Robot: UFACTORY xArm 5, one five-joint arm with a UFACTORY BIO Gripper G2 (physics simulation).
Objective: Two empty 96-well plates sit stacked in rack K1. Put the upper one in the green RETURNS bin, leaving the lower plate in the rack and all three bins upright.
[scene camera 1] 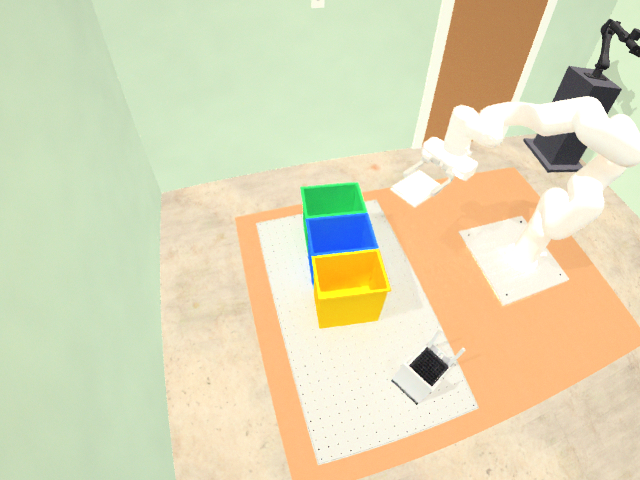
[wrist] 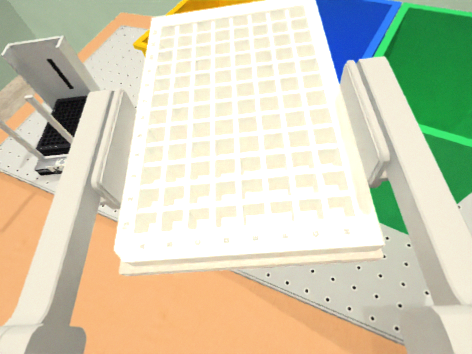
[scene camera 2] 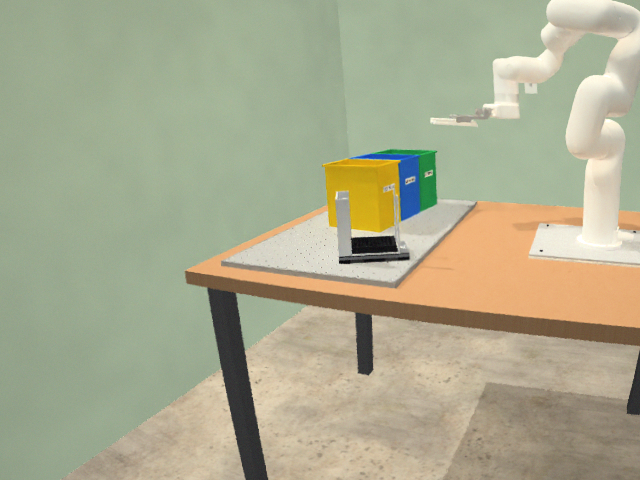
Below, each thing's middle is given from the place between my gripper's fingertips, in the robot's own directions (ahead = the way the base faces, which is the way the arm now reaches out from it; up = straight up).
I see my gripper 1 cm above the white 96-well plate (scene camera 1: 415, 189). From my hand the other things lie so: green bin (scene camera 1: 335, 199) 22 cm ahead, 21 cm below, 8 cm to the right; then yellow bin (scene camera 1: 349, 288) 21 cm below, 21 cm ahead, 18 cm to the left; then blue bin (scene camera 1: 344, 233) 21 cm below, 21 cm ahead, 5 cm to the left.
